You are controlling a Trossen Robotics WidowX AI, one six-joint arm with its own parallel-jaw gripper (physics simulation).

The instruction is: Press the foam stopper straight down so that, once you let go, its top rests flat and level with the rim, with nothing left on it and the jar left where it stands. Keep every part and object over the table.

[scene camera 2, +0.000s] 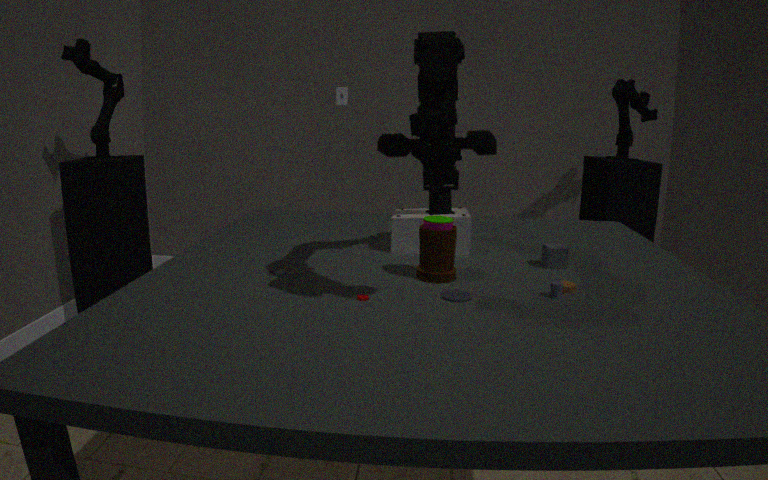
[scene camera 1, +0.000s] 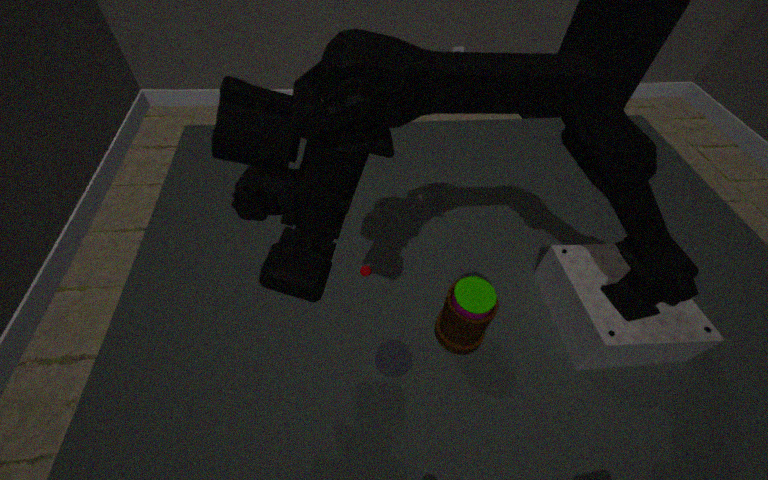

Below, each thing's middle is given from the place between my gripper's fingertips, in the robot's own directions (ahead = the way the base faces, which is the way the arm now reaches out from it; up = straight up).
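There is the brown jar (scene camera 2: 436, 248), which sits 24 cm behind my hand, 5 cm to the left of it and 15 cm below it.
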